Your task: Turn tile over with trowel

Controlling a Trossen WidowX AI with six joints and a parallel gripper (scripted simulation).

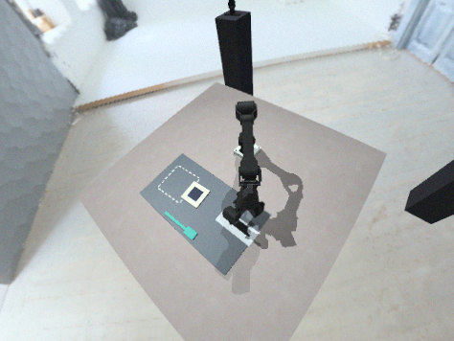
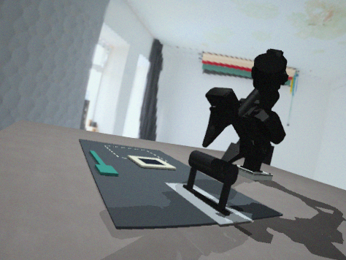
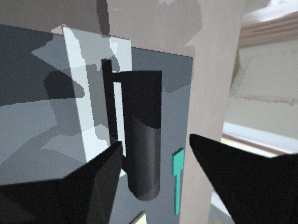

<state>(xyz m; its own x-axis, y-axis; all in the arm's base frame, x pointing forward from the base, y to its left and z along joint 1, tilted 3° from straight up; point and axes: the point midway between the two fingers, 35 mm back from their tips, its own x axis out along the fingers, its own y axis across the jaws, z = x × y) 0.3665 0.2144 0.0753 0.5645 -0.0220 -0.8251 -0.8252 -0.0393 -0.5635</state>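
My gripper tip is 230 mm to the left of the dark mat, 110 mm above it and 20 mm short of it. Round my gripper tip: teal trowel: 210 mm to the right, 160 mm ahead, 80 mm below; then cream tile: 280 mm to the right, 80 mm below, 10 mm behind.
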